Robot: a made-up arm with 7 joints. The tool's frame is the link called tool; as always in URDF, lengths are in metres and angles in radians. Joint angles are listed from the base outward.
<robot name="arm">
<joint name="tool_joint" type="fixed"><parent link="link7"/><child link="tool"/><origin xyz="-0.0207 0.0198 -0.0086" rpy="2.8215 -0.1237 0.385"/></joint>
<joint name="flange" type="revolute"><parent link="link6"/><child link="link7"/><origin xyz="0.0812 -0.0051 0.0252" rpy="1.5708 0 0"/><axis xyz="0 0 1"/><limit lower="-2.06" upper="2.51"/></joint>
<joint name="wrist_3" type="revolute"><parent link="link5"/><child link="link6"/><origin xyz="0.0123 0.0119 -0.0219" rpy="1.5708 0 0"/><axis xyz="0 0 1"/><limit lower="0.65" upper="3.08"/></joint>
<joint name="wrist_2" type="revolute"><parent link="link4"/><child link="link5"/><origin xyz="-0.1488 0.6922 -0.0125" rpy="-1.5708 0 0"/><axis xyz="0 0 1"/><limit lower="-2.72" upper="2.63"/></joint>
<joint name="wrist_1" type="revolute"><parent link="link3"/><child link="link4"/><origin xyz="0.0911 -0.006 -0.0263" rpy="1.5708 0 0"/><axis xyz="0 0 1"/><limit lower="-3.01" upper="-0.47"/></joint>
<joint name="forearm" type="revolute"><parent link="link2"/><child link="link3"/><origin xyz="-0.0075 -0.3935 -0.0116" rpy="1.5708 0 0"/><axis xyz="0 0 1"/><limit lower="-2.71" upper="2.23"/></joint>
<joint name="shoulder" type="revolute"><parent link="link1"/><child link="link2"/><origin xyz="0.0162 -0.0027 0.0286" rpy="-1.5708 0 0"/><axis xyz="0 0 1"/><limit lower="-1.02" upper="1.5"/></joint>
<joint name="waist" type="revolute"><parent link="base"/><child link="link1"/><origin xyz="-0.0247 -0.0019 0.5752" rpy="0 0 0"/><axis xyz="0 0 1"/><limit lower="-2.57" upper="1.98"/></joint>
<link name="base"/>
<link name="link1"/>
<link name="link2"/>
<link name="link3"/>
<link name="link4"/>
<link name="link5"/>
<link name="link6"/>
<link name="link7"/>
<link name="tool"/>
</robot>
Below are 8 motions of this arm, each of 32 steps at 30 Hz.
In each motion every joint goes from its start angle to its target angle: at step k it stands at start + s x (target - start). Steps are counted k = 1, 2, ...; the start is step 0. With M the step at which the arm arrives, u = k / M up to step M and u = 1 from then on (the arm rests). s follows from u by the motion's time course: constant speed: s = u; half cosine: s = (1 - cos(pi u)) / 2; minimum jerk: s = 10 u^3 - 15 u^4 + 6 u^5.
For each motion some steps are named. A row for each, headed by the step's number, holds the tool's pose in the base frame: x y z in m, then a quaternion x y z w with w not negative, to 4 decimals.
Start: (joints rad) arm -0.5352 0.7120 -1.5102 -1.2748 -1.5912 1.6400 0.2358
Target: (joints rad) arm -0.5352 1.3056 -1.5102 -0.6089 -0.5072 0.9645 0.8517
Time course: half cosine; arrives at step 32
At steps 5, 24, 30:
5: 0.0884 -0.9202 1.1467 0.7499 -0.5329 0.3806 0.0934
24: 0.5516 -0.8940 0.9527 0.7057 -0.2225 0.6412 0.2033
30: 0.6196 -0.8733 0.8821 0.6863 -0.1999 0.6717 0.1944

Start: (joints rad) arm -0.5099 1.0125 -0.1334 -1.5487 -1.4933 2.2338 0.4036
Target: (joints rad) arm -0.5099 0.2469 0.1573 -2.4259 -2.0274 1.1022 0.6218
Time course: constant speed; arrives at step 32
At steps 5, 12, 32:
5: 0.7130 -0.4877 0.2554 -0.6810 0.1888 -0.0645 0.7046
12: 0.6960 -0.4298 0.2904 -0.7482 0.2102 -0.0583 0.6266
32: 0.5950 -0.2572 0.3803 -0.9346 0.1356 -0.0693 0.3215

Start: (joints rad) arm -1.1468 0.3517 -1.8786 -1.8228 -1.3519 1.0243 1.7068
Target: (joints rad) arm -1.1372 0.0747 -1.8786 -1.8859 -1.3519 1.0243 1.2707
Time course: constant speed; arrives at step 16
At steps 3, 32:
3: -0.8155 -0.1744 0.9804 0.3711 -0.5693 0.1841 0.7101
32: -0.8415 -0.1073 0.9013 0.1800 -0.6802 0.3488 0.6190

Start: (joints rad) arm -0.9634 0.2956 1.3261 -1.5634 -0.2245 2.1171 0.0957
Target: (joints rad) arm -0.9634 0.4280 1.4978 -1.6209 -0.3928 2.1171 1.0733
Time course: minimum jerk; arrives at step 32
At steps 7, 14, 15, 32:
7: 0.8151 0.1358 1.0651 -0.0190 -0.1240 -0.1031 0.9867
14: 0.8048 0.1700 1.0526 0.0189 -0.0792 -0.2117 0.9739
15: 0.8027 0.1764 1.0508 0.0257 -0.0708 -0.2315 0.9699
32: 0.7795 0.2382 1.0402 0.0892 0.0110 -0.4163 0.9048

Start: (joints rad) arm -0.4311 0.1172 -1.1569 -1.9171 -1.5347 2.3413 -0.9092
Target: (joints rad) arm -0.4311 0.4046 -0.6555 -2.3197 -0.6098 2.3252 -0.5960
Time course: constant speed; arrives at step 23
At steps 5, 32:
5: 0.1292 -0.8614 0.7638 -0.4903 0.4695 0.0234 0.7339
32: 0.2944 -0.6781 0.3945 -0.2640 0.3998 -0.1168 0.8699

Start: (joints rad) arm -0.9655 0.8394 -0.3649 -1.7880 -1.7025 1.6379 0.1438
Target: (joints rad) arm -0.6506 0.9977 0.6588 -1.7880 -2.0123 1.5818 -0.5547
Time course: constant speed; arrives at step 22
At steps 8, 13, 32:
8: 0.5326 -0.6356 0.1912 -0.6435 0.5111 0.1334 0.5540
13: 0.6961 -0.4336 0.1811 -0.6485 0.4188 0.2716 0.5747
32: 0.8531 -0.0107 0.2606 -0.6477 0.2299 0.4874 0.5385

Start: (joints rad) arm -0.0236 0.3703 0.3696 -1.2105 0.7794 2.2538 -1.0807
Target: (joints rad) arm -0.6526 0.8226 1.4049 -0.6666 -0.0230 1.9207 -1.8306
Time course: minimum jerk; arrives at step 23
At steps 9, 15, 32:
9: 0.9418 0.1580 1.1198 0.1476 -0.4294 0.3928 0.7997
15: 0.9416 -0.0325 1.2321 0.0585 -0.5514 0.5023 0.6635
32: 0.9077 -0.2064 1.2773 -0.0070 -0.6123 0.5089 0.6050

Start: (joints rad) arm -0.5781 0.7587 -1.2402 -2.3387 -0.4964 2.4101 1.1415
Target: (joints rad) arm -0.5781 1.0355 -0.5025 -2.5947 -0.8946 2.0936 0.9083
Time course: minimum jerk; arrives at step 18
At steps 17, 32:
17: -0.0579 -0.3313 0.0690 -0.4609 0.6989 -0.3354 0.4320
32: -0.0578 -0.3305 0.0687 -0.4609 0.6991 -0.3344 0.4325

